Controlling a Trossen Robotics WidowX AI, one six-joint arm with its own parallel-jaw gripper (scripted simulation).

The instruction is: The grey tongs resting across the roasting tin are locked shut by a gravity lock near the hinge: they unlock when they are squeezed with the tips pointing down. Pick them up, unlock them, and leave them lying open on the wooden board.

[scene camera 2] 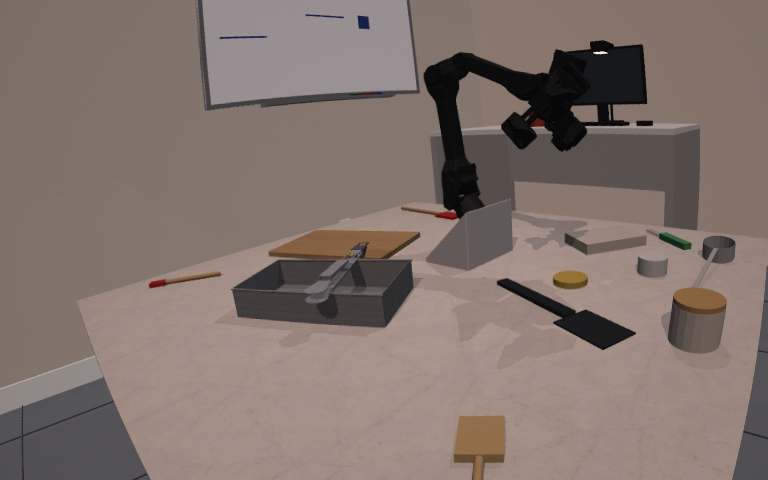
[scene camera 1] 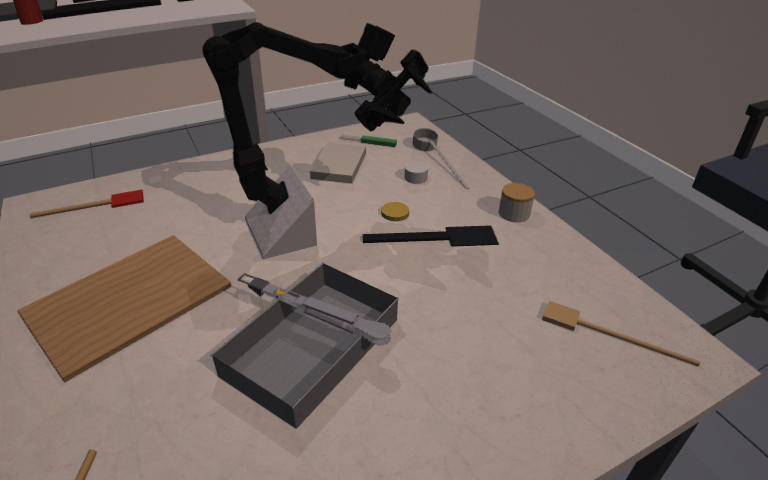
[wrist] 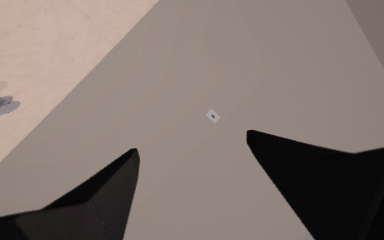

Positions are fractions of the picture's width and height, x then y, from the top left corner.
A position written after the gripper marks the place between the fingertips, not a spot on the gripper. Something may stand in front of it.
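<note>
The gripper (scene camera 2: 0.69, 0.23) is open and holds nothing, and you can see the gripper (scene camera 1: 0.54, 0.22) here as well as the gripper (wrist: 0.51, 0.60) here. There's a lidded jar (scene camera 2: 0.91, 0.66), which is also the lidded jar (scene camera 1: 0.67, 0.42), but in the wrist view the jar is out of frame. A black spatula (scene camera 2: 0.78, 0.69) is there too, and you get the black spatula (scene camera 1: 0.60, 0.49) again, though in the wrist view the black spatula is out of frame. There's also a measuring cup (scene camera 2: 0.94, 0.52), plus a wooden spatula (scene camera 1: 0.73, 0.66), a wooden board (scene camera 1: 0.10, 0.68) and a roasting tin (scene camera 1: 0.38, 0.76).
</note>
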